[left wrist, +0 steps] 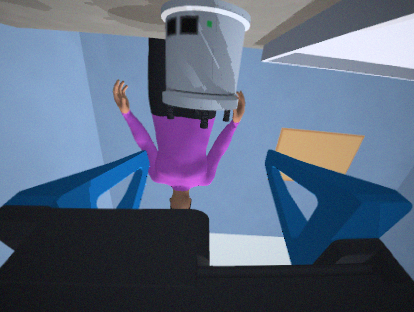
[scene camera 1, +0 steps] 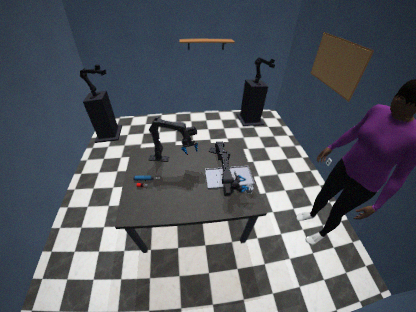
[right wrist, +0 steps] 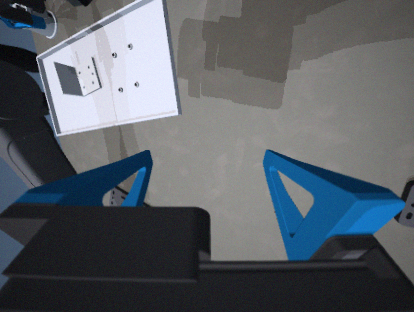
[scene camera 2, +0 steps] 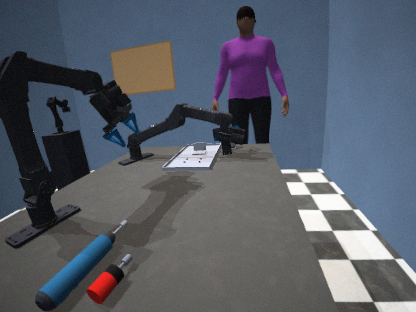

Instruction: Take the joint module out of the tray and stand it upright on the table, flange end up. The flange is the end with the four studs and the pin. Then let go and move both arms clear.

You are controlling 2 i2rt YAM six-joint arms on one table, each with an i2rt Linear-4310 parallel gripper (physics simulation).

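Places are measured from the left arm's base along level axes (x ahead, y left, z up), in metres.
Pixels of known places: left gripper, fingertip midpoint: (left wrist: 207, 156) (scene camera 1: 247, 183) (right wrist: 2, 0); right gripper, fingertip midpoint: (scene camera 1: 192, 153) (right wrist: 207, 156) (scene camera 2: 131, 139); left arm's base at its link origin: (scene camera 1: 218, 152) (scene camera 2: 136, 159); right arm's base at its link origin: (scene camera 1: 158, 158) (scene camera 2: 46, 224).
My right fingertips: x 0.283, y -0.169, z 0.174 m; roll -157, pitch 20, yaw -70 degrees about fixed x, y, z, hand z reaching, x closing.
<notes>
For each thing: its top centre in the pictures, then the offset to it from my right fingertips. "spot": a spot on its surface instead.
- grey joint module at its top centre: (left wrist: 199, 119) dx +0.094, dy +0.567, dz -0.099 m
- tray at its top centre: (right wrist: 94, 80) (scene camera 2: 196, 153) (scene camera 1: 229, 176) dx +0.002, dy +0.362, dz -0.158 m
- blue screwdriver at a spot on its surface: (scene camera 1: 143, 177) spot: dx +0.319, dy -0.343, dz -0.136 m
The grey joint module (left wrist: 204, 59) stands upright on the table just off the tray's edge, flange end up, with the dark studs on its upper face. The left wrist view shows it upside down. My left gripper (left wrist: 207, 156) (scene camera 1: 229, 177) is open and empty, a short way back from the module and not touching it; in scene camera 1 it (scene camera 1: 243, 183) is low beside the white tray. My right gripper (scene camera 1: 190, 148) is open and empty, raised above the table's far side, well away from the tray (right wrist: 113, 68).
A small grey bracket (right wrist: 77, 77) lies in the tray. A blue screwdriver (scene camera 1: 143, 177) and a red-handled one (scene camera 1: 140, 185) lie at the table's left. A person in purple (scene camera 2: 248, 77) stands beyond the tray end.
</notes>
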